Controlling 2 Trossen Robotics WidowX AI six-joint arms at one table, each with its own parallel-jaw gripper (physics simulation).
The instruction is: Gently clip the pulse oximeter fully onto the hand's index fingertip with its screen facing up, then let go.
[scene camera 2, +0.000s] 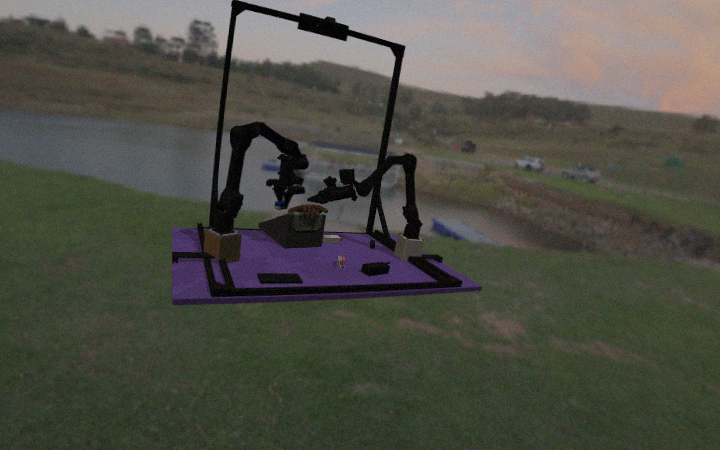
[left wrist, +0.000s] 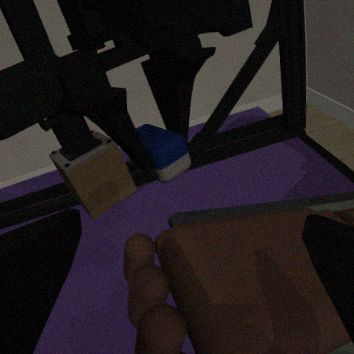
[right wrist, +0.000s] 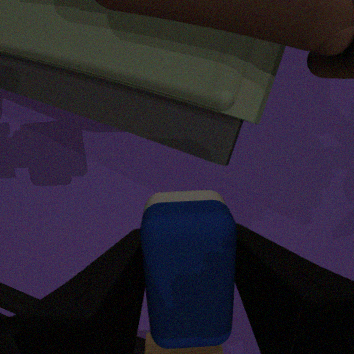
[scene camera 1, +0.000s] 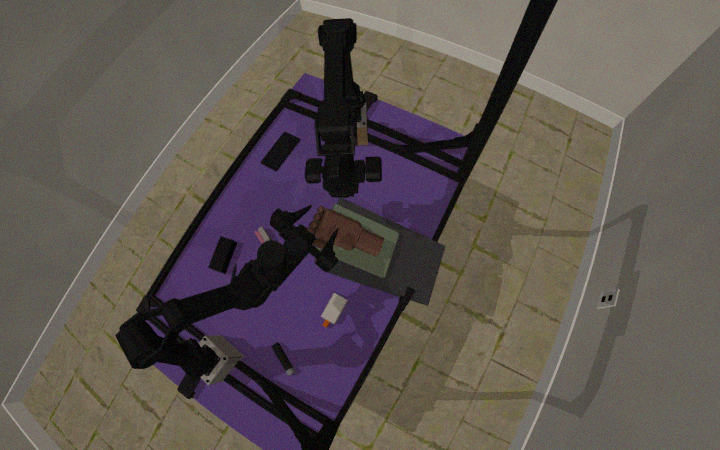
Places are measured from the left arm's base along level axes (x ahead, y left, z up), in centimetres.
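Where they show: left gripper, fingertip midpoint: [scene camera 2: 308, 199] [left wrist: 194, 223] [scene camera 1: 324, 217]; right gripper, fingertip midpoint: [scene camera 2: 283, 205] [left wrist: 164, 158] [right wrist: 186, 236]; left arm's base, link origin: [scene camera 2: 411, 237] [scene camera 1: 206, 360]; right arm's base, link origin: [scene camera 2: 223, 231] [left wrist: 80, 147] [scene camera 1: 351, 114].
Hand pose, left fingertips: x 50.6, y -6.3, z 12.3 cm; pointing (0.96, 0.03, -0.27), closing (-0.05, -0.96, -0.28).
Note:
Each offset is from my left fingertips to the centre of the thing.
The blue pulse oximeter @(dx +12.2, dy +2.7, dz -3.3 cm) [scene camera 2: 279, 203] [left wrist: 162, 145] [right wrist: 189, 275] has a pale lower shell; no screen shows. My right gripper [scene camera 1: 343, 172] [left wrist: 164, 158] [right wrist: 186, 236] is shut on it, raised beside the hand in scene camera 2. The brown hand [scene camera 1: 345, 229] [scene camera 2: 307, 208] [left wrist: 250, 285] [right wrist: 225, 20] lies on a green pad [scene camera 1: 390, 249] [right wrist: 150, 65]. In scene camera 1 its index finger is mostly hidden under my left gripper [scene camera 1: 322, 218] [scene camera 2: 310, 199] [left wrist: 192, 222], which is open and empty over the hand's finger end, its fingers spread wide.
A dark grey wedge [scene camera 1: 419, 262] [scene camera 2: 302, 237] bears the pad. Around it lie a black box @(dx -25.7, dy +27.4, dz -21.1 cm) [scene camera 1: 223, 254] [scene camera 2: 375, 269], a flat black slab @(dx +15.1, dy +37.5, dz -22.4 cm) [scene camera 1: 280, 151] [scene camera 2: 279, 278], a white-and-orange item @(dx -17.7, dy -12.4, dz -21.4 cm) [scene camera 1: 334, 307], a small pink-and-white item @(dx -12.6, dy +20.3, dz -21.3 cm) [scene camera 1: 261, 235] and a dark cylinder @(dx -37.9, dy -9.2, dz -21.5 cm) [scene camera 1: 282, 358].

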